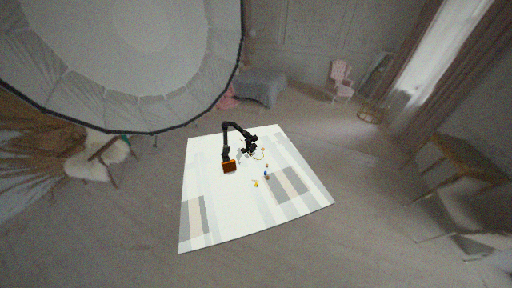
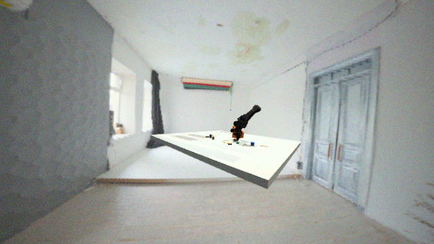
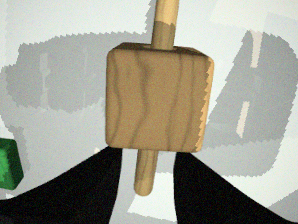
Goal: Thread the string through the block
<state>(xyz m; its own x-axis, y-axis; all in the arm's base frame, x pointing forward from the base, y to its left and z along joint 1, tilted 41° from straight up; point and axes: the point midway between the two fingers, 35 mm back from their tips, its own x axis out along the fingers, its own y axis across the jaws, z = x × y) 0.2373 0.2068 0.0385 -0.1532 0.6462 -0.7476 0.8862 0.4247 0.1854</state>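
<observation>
Right now my gripper tip is 30 mm to the left of the wooden block, 10 mm below it and 10 mm short of it. From my gripper tip the other things lie so: green block (70 mm ahead, 50 mm to the left); then yellow piece (420 mm to the right, 10 mm ahead); then blue cube (180 mm to the left, 10 mm ahead, 10 mm above).
</observation>
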